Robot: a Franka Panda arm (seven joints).
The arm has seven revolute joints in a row. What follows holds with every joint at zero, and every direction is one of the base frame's.
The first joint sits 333 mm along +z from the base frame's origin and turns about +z.
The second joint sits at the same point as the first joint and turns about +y.
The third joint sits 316 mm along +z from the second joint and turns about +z.
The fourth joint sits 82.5 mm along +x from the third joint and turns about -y.
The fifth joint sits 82.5 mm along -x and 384 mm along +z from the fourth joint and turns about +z.
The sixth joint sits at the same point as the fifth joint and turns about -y.
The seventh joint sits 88 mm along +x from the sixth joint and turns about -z.
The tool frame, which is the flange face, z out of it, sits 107 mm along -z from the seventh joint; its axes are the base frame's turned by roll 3.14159, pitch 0 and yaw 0 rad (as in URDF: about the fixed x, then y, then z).
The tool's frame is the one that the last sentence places.
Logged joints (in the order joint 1, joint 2, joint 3, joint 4, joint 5, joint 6, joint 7), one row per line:
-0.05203 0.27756 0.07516 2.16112 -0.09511 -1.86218 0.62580
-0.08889 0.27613 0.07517 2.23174 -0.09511 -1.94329 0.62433
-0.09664 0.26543 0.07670 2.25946 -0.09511 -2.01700 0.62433
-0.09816 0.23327 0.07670 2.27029 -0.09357 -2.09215 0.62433
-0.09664 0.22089 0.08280 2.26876 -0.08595 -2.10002 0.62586
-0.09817 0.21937 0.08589 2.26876 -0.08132 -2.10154 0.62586
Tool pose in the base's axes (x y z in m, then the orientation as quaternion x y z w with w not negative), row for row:
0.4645 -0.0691 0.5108 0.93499 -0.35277 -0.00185 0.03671
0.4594 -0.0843 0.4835 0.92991 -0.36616 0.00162 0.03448
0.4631 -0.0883 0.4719 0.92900 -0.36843 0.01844 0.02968
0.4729 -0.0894 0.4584 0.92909 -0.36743 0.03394 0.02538
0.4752 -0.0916 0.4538 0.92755 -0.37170 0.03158 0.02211
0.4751 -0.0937 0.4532 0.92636 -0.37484 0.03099 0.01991
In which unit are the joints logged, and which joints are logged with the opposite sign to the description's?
The joints are logged in radians. Opposite sign: joint 2, joint 3, joint 4, joint 6.
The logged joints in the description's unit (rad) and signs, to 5 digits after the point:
-0.05203 -0.27756 -0.07516 -2.16112 -0.09511 1.86218 0.62580
-0.08889 -0.27613 -0.07517 -2.23174 -0.09511 1.94329 0.62433
-0.09664 -0.26543 -0.07670 -2.25946 -0.09511 2.01700 0.62433
-0.09816 -0.23327 -0.07670 -2.27029 -0.09357 2.09215 0.62433
-0.09664 -0.22089 -0.08280 -2.26876 -0.08595 2.10002 0.62586
-0.09817 -0.21937 -0.08589 -2.26876 -0.08132 2.10154 0.62586

